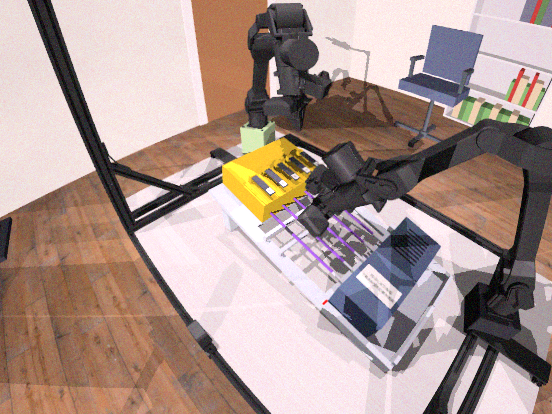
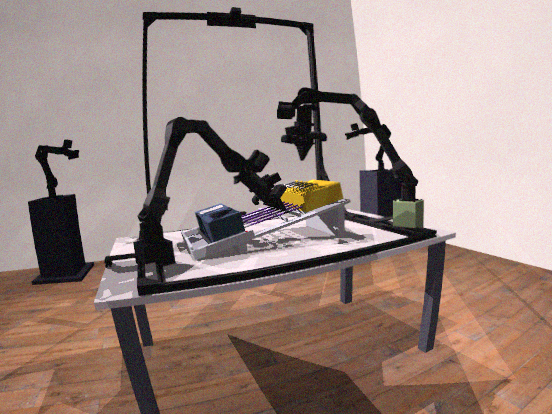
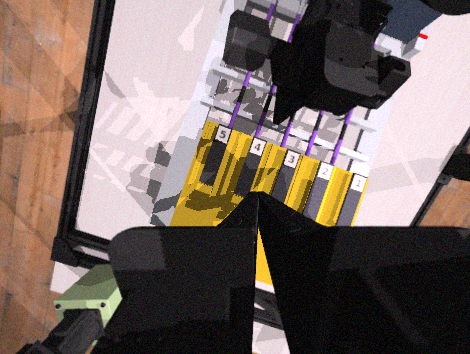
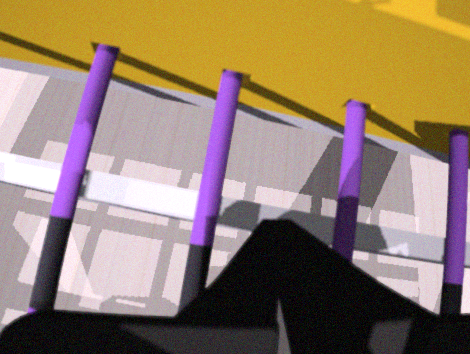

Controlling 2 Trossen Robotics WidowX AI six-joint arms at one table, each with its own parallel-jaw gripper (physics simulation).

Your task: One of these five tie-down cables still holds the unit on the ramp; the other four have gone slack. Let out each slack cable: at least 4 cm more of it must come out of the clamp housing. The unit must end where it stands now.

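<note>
The yellow clamp housing (image 1: 252,167) (image 2: 322,196) (image 3: 302,190) (image 4: 200,30) stands at the ramp's raised end, slots numbered 1 to 5. Purple cables with dark sections run down to the blue unit (image 1: 396,265) (image 2: 220,225) at the low end of the pale ramp (image 1: 295,280). All visible stretches look straight; I cannot tell which are slack. My right gripper (image 2: 284,206) (image 3: 275,122) (image 4: 274,233) is shut and empty, its tips between cable 3 (image 4: 215,165) and cable 4 (image 4: 352,150), near the housing's cable side. My left gripper (image 2: 302,157) (image 3: 256,198) is shut and empty, high above the housing.
A pale green block (image 1: 257,140) (image 2: 407,214) (image 3: 90,290) is under the left arm's base. A black frame (image 1: 115,200) (image 2: 145,100) surrounds the work area. A red mark (image 1: 325,302) (image 3: 423,36) sits at the ramp edge beside the unit. The right forearm reaches over the cables.
</note>
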